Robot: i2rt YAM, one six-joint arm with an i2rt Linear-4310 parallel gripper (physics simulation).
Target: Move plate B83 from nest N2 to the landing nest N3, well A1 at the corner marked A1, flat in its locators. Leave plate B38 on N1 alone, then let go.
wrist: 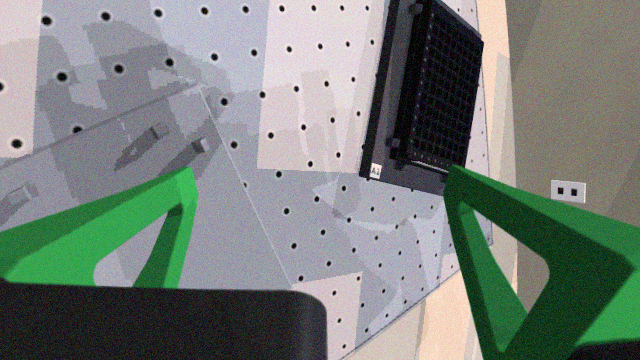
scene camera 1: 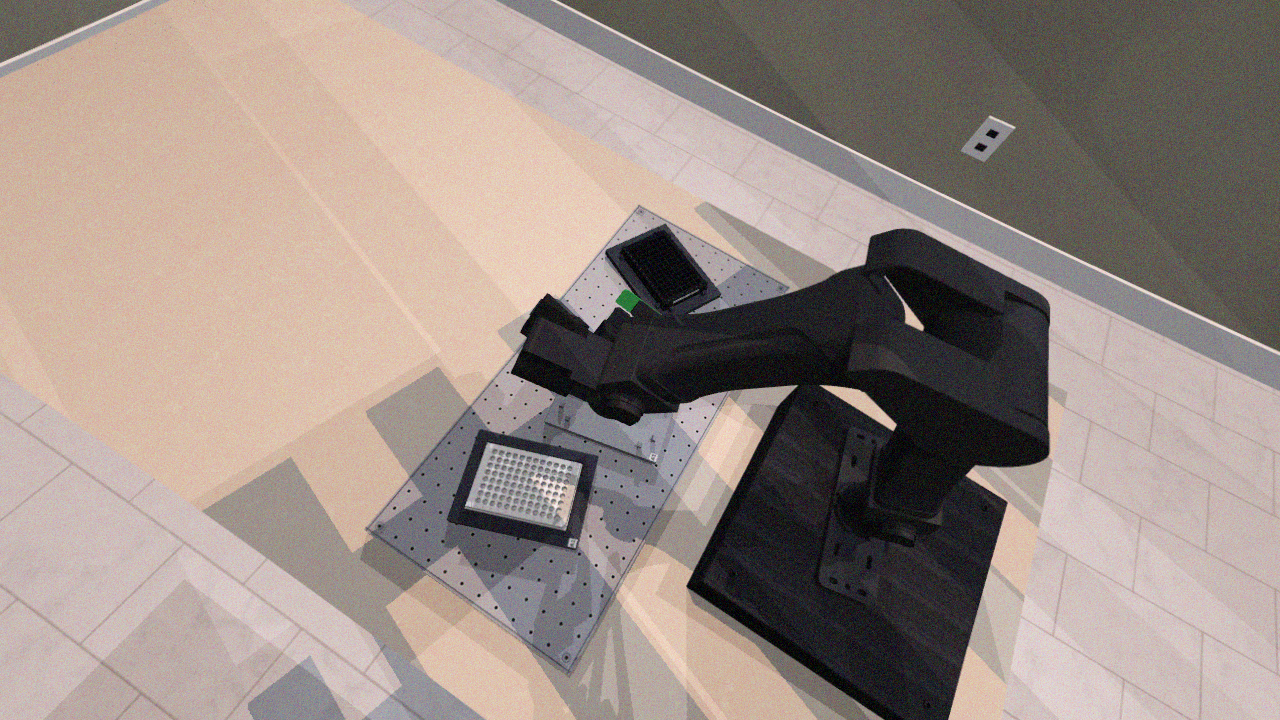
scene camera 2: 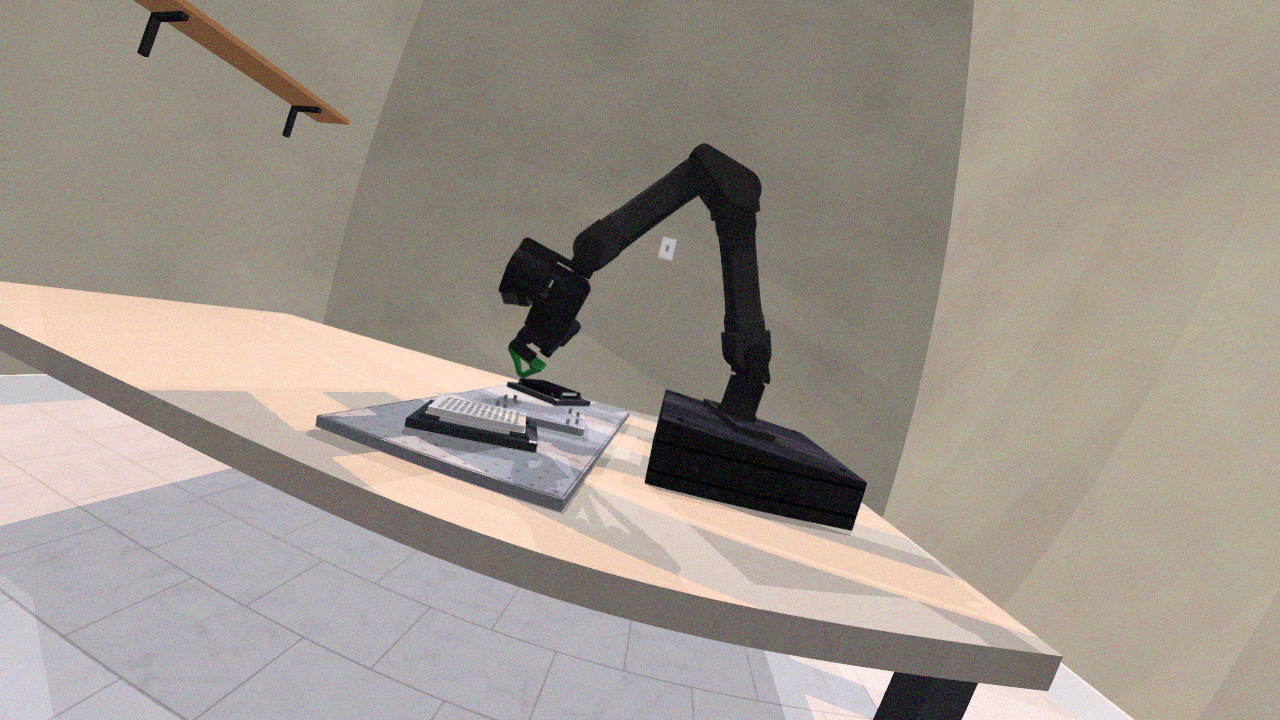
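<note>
A black plate (scene camera 1: 664, 265) (scene camera 2: 553, 388) (wrist: 442, 90) sits in a dark nest (scene camera 1: 708, 295) (wrist: 400, 182) at the far end. That nest's A1 label (wrist: 375, 170) shows in the wrist view. A white plate (scene camera 1: 523, 483) (scene camera 2: 476, 413) sits in another dark nest (scene camera 1: 514, 528) (scene camera 2: 469, 437) at the near end. Plate and nest numbers are not readable. A pale nest (scene camera 1: 617, 434) (scene camera 2: 559, 424) (wrist: 225, 225) with upright locators lies between them, partly hidden by the arm. My gripper (scene camera 2: 528, 368) (wrist: 320, 180) is open and empty, above the board, short of the black plate; its right fingertip overlaps that nest's edge in the wrist view.
The perforated board (scene camera 1: 537, 582) (scene camera 2: 501, 474) (wrist: 310, 110) carries all three nests and lies on the wooden table (scene camera 1: 223, 223) (scene camera 2: 179, 358). The arm's dark base block (scene camera 1: 760, 555) (scene camera 2: 751, 488) stands beside the board. A wall shelf (scene camera 2: 250, 62) shows at upper left.
</note>
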